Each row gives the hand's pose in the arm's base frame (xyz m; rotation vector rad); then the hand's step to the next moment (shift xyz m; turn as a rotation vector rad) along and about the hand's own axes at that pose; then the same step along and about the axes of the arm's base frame.
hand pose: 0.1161 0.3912 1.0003 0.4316 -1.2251 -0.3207
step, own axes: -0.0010 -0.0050 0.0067 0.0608 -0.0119 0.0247
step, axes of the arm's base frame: -0.0067 -0.0049 -0.0014 -0.0046 -0.0420 0.0516
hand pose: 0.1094 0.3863 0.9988 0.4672 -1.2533 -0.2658
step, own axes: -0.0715 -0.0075 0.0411 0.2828 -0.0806 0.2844
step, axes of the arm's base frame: -0.0601 0.0170 -0.0544 -0.1816 -0.2502 0.2679
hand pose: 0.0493 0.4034 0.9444 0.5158 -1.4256 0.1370
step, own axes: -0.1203 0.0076 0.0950 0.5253 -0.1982 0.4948
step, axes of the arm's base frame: -0.1081 -0.0076 -0.1087 -0.2879 -0.4935 0.4833
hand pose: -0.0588 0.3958 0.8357 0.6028 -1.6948 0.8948
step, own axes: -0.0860 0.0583 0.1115 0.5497 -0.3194 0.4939
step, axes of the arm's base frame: -0.0830 -0.0593 -0.1132 -0.2021 -0.5632 0.5386
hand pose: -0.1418 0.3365 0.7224 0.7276 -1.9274 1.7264
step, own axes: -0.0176 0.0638 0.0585 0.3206 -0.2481 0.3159
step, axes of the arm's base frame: -0.0272 -0.0516 -0.0663 -0.0773 -0.3609 0.3577
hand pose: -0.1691 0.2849 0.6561 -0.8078 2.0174 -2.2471
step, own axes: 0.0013 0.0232 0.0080 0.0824 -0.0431 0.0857
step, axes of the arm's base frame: -0.0056 -0.0117 -0.0209 -0.0248 -0.1004 0.0728
